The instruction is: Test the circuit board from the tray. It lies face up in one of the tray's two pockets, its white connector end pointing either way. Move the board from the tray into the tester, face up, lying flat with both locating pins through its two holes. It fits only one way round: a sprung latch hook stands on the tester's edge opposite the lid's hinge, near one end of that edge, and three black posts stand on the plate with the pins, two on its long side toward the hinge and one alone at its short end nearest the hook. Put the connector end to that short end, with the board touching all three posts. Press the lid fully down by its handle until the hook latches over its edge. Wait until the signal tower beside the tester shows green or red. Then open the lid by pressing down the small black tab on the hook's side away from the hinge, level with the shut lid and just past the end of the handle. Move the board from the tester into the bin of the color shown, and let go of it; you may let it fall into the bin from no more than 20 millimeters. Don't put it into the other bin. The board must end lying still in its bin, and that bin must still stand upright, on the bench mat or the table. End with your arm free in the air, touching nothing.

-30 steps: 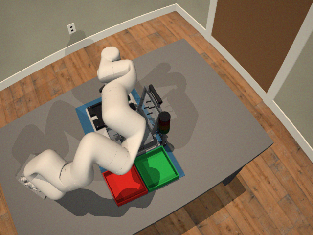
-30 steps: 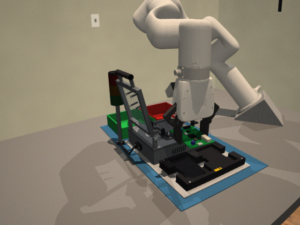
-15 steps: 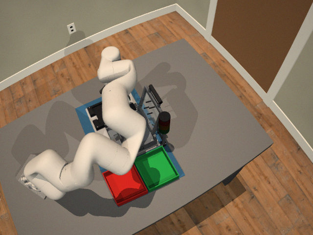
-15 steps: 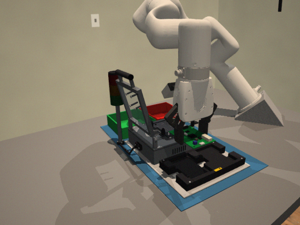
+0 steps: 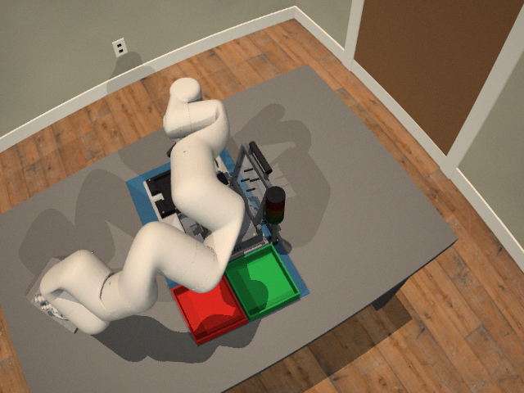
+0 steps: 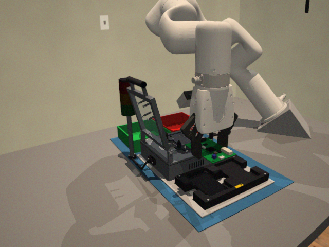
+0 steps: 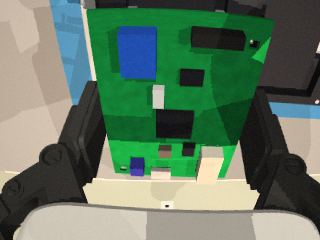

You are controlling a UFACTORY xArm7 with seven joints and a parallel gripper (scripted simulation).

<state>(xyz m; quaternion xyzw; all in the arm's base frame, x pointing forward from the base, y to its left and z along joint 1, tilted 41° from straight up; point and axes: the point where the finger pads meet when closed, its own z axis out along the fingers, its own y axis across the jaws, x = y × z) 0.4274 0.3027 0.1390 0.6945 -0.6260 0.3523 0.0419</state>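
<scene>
The tester plate is 16 cm to the right of my hand, 5 cm below it and 4 cm behind it. Also, from my hand: clear lid 17 cm to the right, 8 cm ahead, 6 cm above; then green bin 37 cm to the right, 11 cm below, 1 cm behind; then latch hook 11 cm to the right, 11 cm behind, 3 cm below.
</scene>
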